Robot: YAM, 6 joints.
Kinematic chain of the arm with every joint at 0, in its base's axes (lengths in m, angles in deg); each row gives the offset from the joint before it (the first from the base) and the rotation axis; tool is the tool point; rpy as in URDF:
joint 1: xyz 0 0 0.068 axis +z
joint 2: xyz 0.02 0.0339 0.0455 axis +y
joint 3: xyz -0.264 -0.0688 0 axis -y
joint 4: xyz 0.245 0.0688 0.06 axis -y
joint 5: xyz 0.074 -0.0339 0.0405 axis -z
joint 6: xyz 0.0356 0 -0.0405 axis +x
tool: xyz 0 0 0 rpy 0 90 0
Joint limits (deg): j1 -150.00..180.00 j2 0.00..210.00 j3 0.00..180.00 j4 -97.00..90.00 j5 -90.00..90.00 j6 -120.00..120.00
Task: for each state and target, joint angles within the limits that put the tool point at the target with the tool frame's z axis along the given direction. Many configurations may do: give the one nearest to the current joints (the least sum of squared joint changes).
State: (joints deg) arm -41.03 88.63 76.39 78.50 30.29 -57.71
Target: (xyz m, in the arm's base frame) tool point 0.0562 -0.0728 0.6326 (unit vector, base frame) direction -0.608 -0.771 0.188
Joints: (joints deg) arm -30.22 79.42 115.62 89.94 76.53 -57.71
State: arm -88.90 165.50 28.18 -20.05 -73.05 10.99
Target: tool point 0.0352 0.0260 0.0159 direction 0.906 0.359 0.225
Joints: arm -102.59 185.55 17.19 -33.97 -53.69 10.99
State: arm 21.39 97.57 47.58 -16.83 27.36 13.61
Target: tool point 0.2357 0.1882 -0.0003 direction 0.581 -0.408 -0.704
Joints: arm 43.32 126.17 47.01 0.63 44.07 13.61
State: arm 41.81 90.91 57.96 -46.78 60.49 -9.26
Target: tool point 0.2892 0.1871 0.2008 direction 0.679 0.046 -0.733
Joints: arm 34.98 94.88 59.80 -16.43 20.58 -9.26
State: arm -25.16 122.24 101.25 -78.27 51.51 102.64
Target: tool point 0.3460 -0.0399 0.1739 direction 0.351 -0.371 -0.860
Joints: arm -4.58 101.60 64.51 -29.10 19.98 102.64
